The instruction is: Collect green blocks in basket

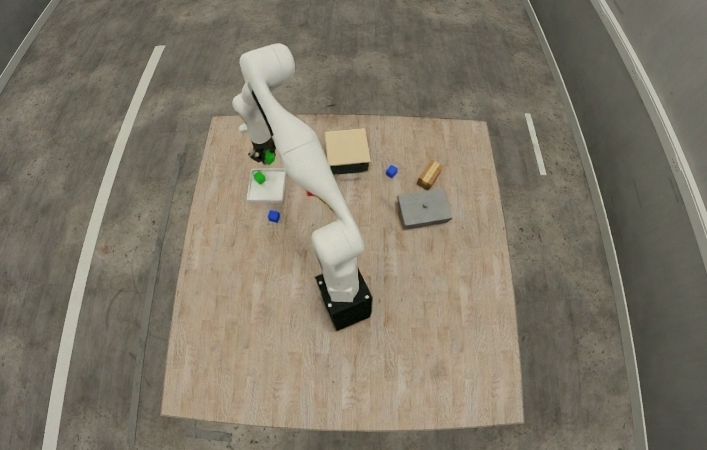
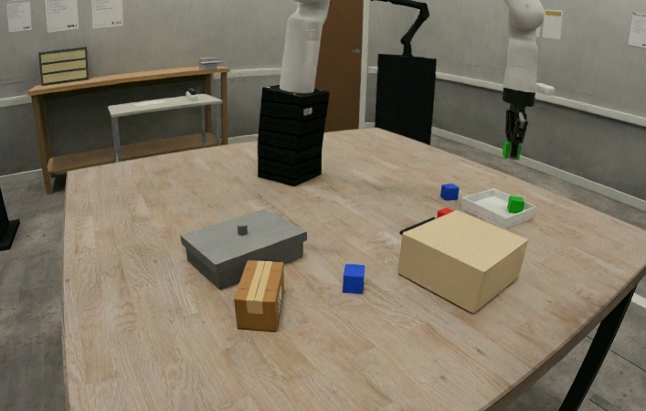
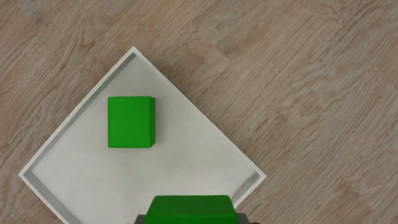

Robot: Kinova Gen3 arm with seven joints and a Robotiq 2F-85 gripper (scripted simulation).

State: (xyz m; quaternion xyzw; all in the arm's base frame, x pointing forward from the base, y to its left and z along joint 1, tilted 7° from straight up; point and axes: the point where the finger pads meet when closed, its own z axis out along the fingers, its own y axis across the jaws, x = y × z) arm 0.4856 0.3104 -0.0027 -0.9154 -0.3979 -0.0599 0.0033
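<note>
Now: hand 160 mm above the white basket, 30 mm to the right of it and 30 mm past it. Also, from my hand: light wooden cabinet 290 mm to the right, 140 mm below, 120 mm ahead; then red block 160 mm below, 150 mm to the right, 40 mm behind; then drawer 290 mm to the right, 140 mm below, 110 mm ahead.
</note>
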